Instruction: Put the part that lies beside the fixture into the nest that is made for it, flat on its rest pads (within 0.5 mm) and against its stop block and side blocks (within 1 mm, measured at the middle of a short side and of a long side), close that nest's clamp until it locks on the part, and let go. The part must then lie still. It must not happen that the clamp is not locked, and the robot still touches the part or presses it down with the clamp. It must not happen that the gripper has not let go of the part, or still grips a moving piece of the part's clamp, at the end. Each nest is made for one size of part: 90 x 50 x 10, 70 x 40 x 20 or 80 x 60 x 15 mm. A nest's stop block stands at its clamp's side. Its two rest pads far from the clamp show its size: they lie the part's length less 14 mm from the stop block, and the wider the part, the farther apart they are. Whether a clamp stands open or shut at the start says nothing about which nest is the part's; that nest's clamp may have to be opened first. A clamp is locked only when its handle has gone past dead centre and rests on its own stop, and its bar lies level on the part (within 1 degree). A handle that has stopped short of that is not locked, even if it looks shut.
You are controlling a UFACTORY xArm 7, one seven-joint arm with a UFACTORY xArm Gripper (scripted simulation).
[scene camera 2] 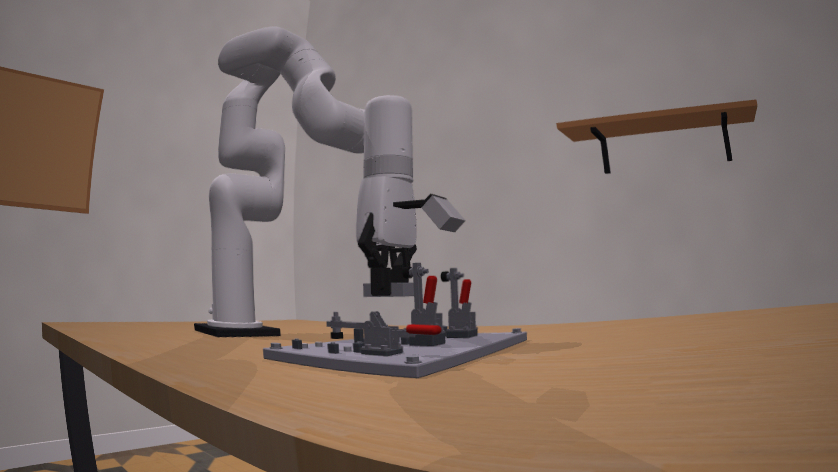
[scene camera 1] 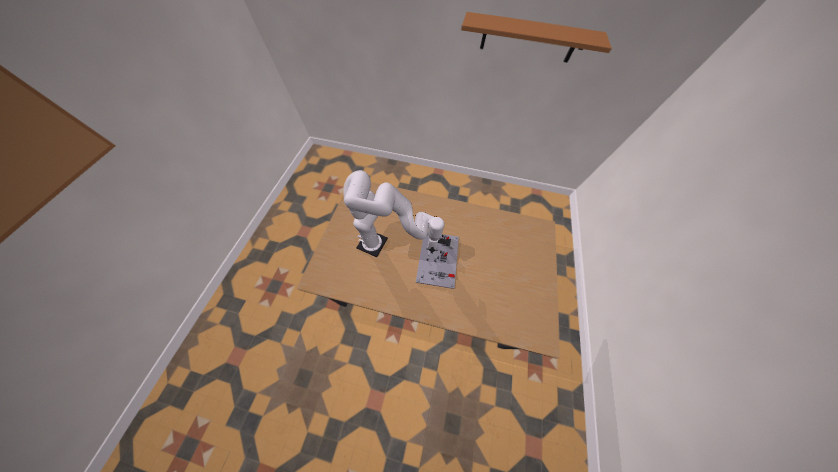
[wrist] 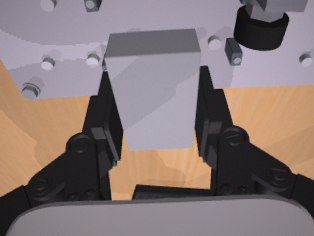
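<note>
My gripper (scene camera 2: pixel 390 295) is there, and I can see it (wrist: pixel 156 88) from the wrist as well. There's a part (wrist: pixel 154 75), and there's a grey fixture plate (scene camera 2: pixel 456 351). You'd also find that plate (scene camera 1: pixel 449 267) in another view, and the wrist view has the plate (wrist: pixel 68 39) too.
</note>
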